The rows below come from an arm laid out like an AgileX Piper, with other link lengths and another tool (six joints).
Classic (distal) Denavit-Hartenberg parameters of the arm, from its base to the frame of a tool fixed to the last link. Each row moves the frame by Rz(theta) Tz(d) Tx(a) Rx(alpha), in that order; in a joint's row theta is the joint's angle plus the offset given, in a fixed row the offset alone. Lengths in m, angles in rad.
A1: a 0  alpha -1.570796  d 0.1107  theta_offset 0
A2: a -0.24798  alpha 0  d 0  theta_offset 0.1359
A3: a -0.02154  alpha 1.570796  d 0  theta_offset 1.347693
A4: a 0  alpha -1.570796  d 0.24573  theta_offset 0
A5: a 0  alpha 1.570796  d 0  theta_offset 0
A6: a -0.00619  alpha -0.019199  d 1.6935  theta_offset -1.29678
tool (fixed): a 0  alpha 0  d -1.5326  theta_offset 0
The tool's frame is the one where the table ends.
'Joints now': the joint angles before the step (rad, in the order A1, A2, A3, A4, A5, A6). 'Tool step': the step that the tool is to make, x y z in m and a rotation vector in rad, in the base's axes. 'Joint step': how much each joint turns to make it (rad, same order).
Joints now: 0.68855, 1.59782, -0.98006, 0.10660, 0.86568, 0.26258
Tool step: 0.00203, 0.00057, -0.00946, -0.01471, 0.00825, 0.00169
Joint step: 0.00001, 0.03240, 0.00001, -0.00611, -0.01678, 0.00002
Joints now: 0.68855, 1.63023, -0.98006, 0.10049, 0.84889, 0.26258
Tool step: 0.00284, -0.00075, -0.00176, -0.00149, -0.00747, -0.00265
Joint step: -0.00495, 0.00753, 0.00001, -0.00621, -0.01243, 0.00002
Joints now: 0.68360, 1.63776, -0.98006, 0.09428, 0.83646, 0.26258
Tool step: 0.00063, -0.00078, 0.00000, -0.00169, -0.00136, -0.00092
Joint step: -0.00230, 0.00000, 0.00001, -0.00258, 0.00001, 0.00002
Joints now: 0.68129, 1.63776, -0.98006, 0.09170, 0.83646, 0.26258
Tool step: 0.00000, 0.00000, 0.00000, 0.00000, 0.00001, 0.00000
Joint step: 0.00000, 0.00000, -0.00001, 0.00001, 0.00001, -0.00001
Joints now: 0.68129, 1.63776, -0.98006, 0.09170, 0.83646, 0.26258
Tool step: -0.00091, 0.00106, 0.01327, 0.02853, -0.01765, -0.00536
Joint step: 0.00000, -0.03988, -0.00393, 0.01222, 0.01219, 0.00000
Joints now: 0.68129, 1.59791, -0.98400, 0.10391, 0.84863, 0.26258
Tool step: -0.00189, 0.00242, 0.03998, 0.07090, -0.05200, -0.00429
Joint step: -0.00001, -0.10146, -0.03584, 0.02192, 0.05259, -0.00001
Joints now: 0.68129, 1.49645, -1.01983, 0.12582, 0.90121, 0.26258
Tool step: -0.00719, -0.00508, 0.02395, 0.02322, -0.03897, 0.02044
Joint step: -0.00001, -0.08313, -0.00162, -0.00400, 0.04165, -0.01502
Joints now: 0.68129, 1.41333, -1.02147, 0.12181, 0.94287, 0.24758
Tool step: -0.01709, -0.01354, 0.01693, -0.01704, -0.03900, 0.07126
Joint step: 0.00000, -0.11130, 0.03842, -0.01966, 0.05952, -0.06337
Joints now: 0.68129, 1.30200, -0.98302, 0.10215, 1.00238, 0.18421
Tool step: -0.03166, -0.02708, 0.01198, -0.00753, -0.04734, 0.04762
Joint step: 0.00001, -0.19970, 0.11458, -0.02296, 0.05648, -0.04090
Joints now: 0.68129, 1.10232, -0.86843, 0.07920, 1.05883, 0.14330
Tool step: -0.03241, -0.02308, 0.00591, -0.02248, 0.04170, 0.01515
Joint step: -0.00003, -0.14618, 0.04900, 0.00913, 0.14456, -0.00431
